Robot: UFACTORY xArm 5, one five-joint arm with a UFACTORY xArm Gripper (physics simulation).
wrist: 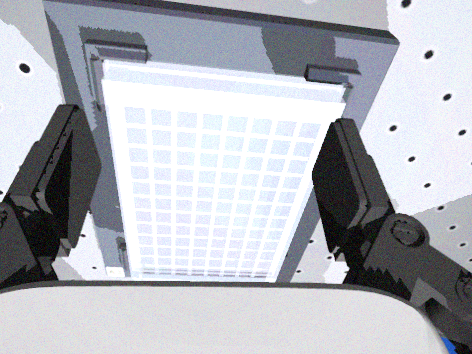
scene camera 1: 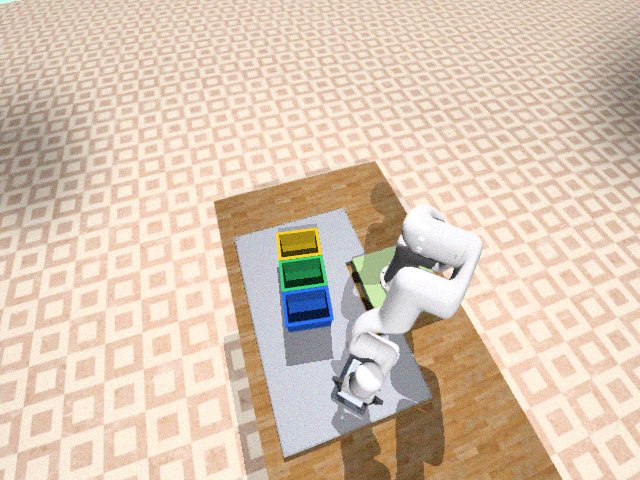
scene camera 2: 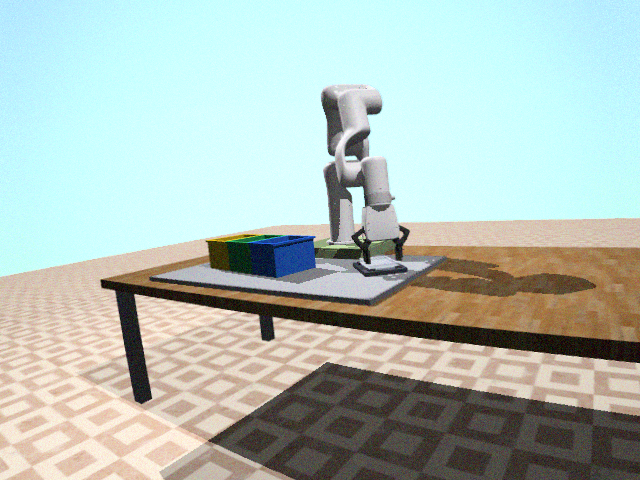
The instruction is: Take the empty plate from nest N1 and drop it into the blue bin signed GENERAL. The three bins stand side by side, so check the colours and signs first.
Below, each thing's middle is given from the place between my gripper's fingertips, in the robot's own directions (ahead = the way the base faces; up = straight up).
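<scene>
From my hand, the clear gridded plate [wrist: 214, 165] is 30 mm behind and 30 mm to the right, and 10 mm below. Then there is the dark grey nest [wrist: 276, 44], which is 30 mm to the right of my hand, 30 mm behind it and 20 mm below it.
</scene>
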